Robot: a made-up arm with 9 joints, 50 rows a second.
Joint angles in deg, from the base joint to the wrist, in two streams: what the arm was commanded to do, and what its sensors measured. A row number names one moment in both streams.
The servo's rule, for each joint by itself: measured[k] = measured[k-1] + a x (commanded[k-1-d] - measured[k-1]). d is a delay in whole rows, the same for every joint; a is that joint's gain. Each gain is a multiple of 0.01, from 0.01 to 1. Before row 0 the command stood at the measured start. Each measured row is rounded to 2 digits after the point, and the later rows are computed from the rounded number. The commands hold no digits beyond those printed.
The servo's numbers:
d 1
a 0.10 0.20 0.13 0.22 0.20 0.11 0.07 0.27 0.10
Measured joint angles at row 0: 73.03 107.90 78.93 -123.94 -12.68 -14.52 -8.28 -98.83 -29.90
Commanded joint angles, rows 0 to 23: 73.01 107.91 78.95 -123.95 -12.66 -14.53 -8.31 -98.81 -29.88; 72.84 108.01 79.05 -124.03 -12.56 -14.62 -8.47 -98.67 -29.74; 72.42 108.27 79.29 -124.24 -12.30 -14.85 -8.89 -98.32 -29.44; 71.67 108.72 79.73 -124.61 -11.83 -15.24 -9.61 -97.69 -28.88; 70.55 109.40 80.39 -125.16 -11.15 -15.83 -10.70 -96.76 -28.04; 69.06 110.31 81.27 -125.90 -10.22 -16.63 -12.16 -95.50 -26.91; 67.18 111.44 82.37 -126.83 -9.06 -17.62 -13.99 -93.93 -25.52; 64.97 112.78 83.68 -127.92 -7.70 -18.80 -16.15 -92.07 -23.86; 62.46 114.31 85.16 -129.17 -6.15 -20.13 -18.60 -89.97 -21.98; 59.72 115.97 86.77 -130.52 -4.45 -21.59 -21.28 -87.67 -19.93; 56.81 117.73 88.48 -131.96 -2.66 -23.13 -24.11 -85.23 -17.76; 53.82 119.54 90.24 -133.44 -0.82 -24.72 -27.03 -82.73 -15.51; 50.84 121.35 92.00 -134.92 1.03 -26.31 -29.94 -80.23 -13.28; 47.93 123.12 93.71 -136.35 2.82 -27.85 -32.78 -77.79 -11.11; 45.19 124.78 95.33 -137.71 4.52 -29.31 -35.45 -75.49 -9.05; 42.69 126.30 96.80 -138.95 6.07 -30.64 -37.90 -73.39 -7.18; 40.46 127.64 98.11 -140.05 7.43 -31.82 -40.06 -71.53 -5.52; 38.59 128.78 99.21 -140.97 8.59 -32.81 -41.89 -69.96 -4.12; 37.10 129.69 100.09 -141.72 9.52 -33.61 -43.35 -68.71 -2.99; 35.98 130.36 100.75 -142.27 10.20 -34.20 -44.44 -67.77 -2.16; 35.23 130.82 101.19 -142.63 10.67 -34.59 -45.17 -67.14 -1.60; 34.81 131.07 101.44 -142.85 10.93 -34.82 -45.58 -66.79 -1.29; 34.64 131.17 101.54 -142.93 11.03 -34.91 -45.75 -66.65 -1.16; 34.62 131.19 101.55 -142.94 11.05 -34.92 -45.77 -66.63 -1.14
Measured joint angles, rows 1 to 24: 73.03 107.90 78.93 -123.94 -12.68 -14.52 -8.28 -98.83 -29.90; 73.03 107.90 78.93 -123.94 -12.68 -14.52 -8.28 -98.82 -29.90; 73.01 107.92 78.95 -123.96 -12.66 -14.53 -8.29 -98.78 -29.88; 72.95 107.99 78.99 -124.02 -12.59 -14.57 -8.33 -98.66 -29.84; 72.82 108.14 79.09 -124.15 -12.44 -14.64 -8.42 -98.40 -29.74; 72.59 108.39 79.26 -124.37 -12.18 -14.77 -8.58 -97.96 -29.57; 72.24 108.77 79.52 -124.71 -11.79 -14.97 -8.83 -97.30 -29.30; 71.73 109.30 79.89 -125.18 -11.24 -15.26 -9.19 -96.39 -28.92; 71.05 110.00 80.38 -125.78 -10.53 -15.65 -9.68 -95.22 -28.41; 70.19 110.86 81.00 -126.53 -9.65 -16.14 -10.30 -93.80 -27.77; 69.14 111.88 81.75 -127.41 -8.61 -16.74 -11.07 -92.14 -26.99; 67.91 113.05 82.62 -128.41 -7.42 -17.44 -11.98 -90.27 -26.07; 66.50 114.35 83.61 -129.52 -6.10 -18.24 -13.03 -88.23 -25.01; 64.93 115.75 84.70 -130.71 -4.67 -19.13 -14.21 -86.07 -23.84; 63.23 117.22 85.87 -131.95 -3.17 -20.09 -15.51 -83.83 -22.57; 61.43 118.73 87.10 -133.22 -1.63 -21.10 -16.91 -81.58 -21.22; 59.56 120.24 88.36 -134.48 -0.09 -22.15 -18.38 -79.37 -19.82; 57.65 121.72 89.63 -135.71 1.41 -23.21 -19.90 -77.25 -18.39; 55.74 123.13 90.88 -136.87 2.85 -24.27 -21.44 -75.28 -16.96; 53.88 124.44 92.08 -137.94 4.18 -25.30 -22.97 -73.51 -15.56; 52.09 125.62 93.21 -138.89 5.38 -26.28 -24.47 -71.96 -14.22; 50.40 126.66 94.25 -139.71 6.44 -27.19 -25.92 -70.66 -12.96; 48.84 127.54 95.18 -140.40 7.34 -28.03 -27.30 -69.62 -11.79; 47.42 128.27 96.01 -140.96 8.08 -28.79 -28.59 -68.82 -10.73
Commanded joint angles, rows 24 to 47: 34.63 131.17 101.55 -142.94 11.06 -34.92 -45.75 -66.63 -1.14; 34.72 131.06 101.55 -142.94 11.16 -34.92 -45.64 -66.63 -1.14; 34.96 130.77 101.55 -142.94 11.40 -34.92 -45.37 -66.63 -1.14; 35.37 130.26 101.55 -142.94 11.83 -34.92 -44.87 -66.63 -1.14; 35.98 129.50 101.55 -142.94 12.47 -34.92 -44.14 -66.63 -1.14; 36.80 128.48 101.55 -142.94 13.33 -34.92 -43.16 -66.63 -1.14; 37.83 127.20 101.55 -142.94 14.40 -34.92 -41.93 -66.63 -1.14; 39.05 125.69 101.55 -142.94 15.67 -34.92 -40.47 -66.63 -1.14; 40.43 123.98 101.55 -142.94 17.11 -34.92 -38.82 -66.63 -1.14; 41.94 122.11 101.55 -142.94 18.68 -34.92 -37.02 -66.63 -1.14; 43.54 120.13 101.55 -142.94 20.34 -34.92 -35.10 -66.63 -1.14; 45.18 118.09 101.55 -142.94 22.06 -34.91 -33.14 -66.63 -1.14; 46.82 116.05 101.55 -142.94 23.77 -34.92 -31.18 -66.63 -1.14; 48.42 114.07 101.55 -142.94 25.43 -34.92 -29.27 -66.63 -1.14; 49.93 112.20 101.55 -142.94 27.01 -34.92 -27.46 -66.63 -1.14; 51.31 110.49 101.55 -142.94 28.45 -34.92 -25.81 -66.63 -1.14; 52.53 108.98 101.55 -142.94 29.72 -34.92 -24.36 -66.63 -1.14; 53.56 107.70 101.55 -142.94 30.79 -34.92 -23.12 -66.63 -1.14; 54.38 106.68 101.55 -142.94 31.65 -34.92 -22.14 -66.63 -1.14; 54.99 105.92 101.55 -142.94 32.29 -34.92 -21.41 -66.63 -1.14; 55.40 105.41 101.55 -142.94 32.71 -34.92 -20.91 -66.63 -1.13; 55.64 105.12 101.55 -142.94 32.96 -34.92 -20.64 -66.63 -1.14; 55.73 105.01 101.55 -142.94 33.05 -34.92 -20.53 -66.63 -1.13; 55.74 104.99 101.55 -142.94 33.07 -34.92 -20.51 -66.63 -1.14
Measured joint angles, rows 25 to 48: 46.14 128.85 96.73 -141.40 8.67 -29.46 -29.79 -68.23 -9.77; 44.99 129.31 97.36 -141.74 9.15 -30.06 -30.91 -67.80 -8.91; 43.96 129.66 97.90 -142.00 9.55 -30.59 -31.94 -67.48 -8.13; 43.06 129.88 98.37 -142.21 9.92 -31.07 -32.88 -67.25 -7.43; 42.29 129.96 98.78 -142.37 10.30 -31.49 -33.72 -67.08 -6.80; 41.66 129.87 99.14 -142.50 10.73 -31.87 -34.45 -66.96 -6.23; 41.17 129.59 99.45 -142.60 11.25 -32.21 -35.06 -66.87 -5.72; 40.84 129.11 99.72 -142.67 11.88 -32.51 -35.54 -66.81 -5.26; 40.66 128.43 99.96 -142.73 12.64 -32.78 -35.89 -66.76 -4.85; 40.64 127.54 100.17 -142.78 13.53 -33.02 -36.10 -66.72 -4.48; 40.77 126.45 100.35 -142.82 14.56 -33.23 -36.16 -66.70 -4.15; 41.05 125.19 100.51 -142.85 15.72 -33.42 -36.09 -66.68 -3.85; 41.46 123.77 100.65 -142.87 16.99 -33.58 -35.88 -66.67 -3.58; 42.00 122.23 100.77 -142.89 18.35 -33.73 -35.55 -66.66 -3.34; 42.64 120.60 100.87 -142.90 19.77 -33.86 -35.11 -66.65 -3.12; 43.37 118.92 100.96 -142.91 21.22 -33.98 -34.57 -66.64 -2.92; 44.16 117.23 101.04 -142.92 22.67 -34.08 -33.96 -66.64 -2.74; 45.00 115.58 101.11 -142.92 24.08 -34.17 -33.29 -66.64 -2.58; 45.86 114.00 101.17 -142.92 25.42 -34.25 -32.58 -66.64 -2.44; 46.71 112.54 101.22 -142.92 26.67 -34.32 -31.85 -66.64 -2.31; 47.54 111.22 101.26 -142.92 27.79 -34.39 -31.12 -66.64 -2.19; 48.33 110.06 101.30 -142.92 28.77 -34.45 -30.41 -66.64 -2.08; 49.06 109.07 101.33 -142.92 29.61 -34.50 -29.73 -66.64 -1.99; 49.73 108.26 101.36 -142.92 30.30 -34.55 -29.09 -66.64 -1.90
